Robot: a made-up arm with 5 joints. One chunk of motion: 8 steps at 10 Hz.
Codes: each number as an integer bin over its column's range. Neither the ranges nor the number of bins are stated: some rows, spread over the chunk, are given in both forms.
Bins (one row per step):
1: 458 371 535 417 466
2: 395 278 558 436 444
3: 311 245 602 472 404
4: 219 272 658 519 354
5: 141 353 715 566 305
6: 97 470 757 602 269
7: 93 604 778 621 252
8: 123 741 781 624 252
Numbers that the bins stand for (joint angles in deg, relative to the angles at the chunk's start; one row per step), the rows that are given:
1: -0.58 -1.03 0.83 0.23 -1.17
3: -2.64 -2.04 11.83 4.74 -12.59
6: -5.64 -0.24 37.27 15.41 -37.45
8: -5.28 1.93 41.21 17.22 -40.59
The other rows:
2: -1.46 -1.77 4.60 1.79 -5.22
4: -3.93 -1.82 21.02 8.60 -21.80
5: -5.02 -1.17 30.38 12.46 -30.82
7: -5.70 0.84 40.72 16.97 -40.59

